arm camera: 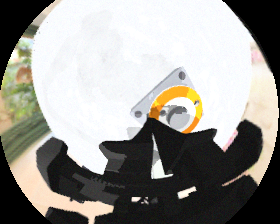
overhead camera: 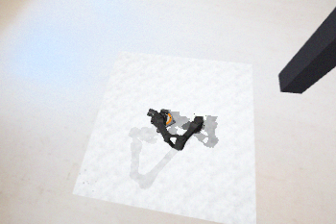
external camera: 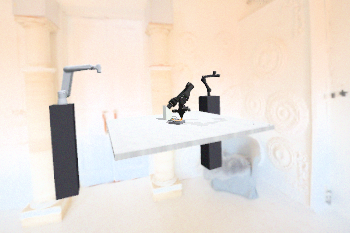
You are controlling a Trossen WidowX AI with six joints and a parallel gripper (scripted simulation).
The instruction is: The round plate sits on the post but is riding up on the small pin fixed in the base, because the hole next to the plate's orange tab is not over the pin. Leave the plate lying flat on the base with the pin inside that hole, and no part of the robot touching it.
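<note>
My gripper tip is now 30 mm to the left of the round plate.
</note>
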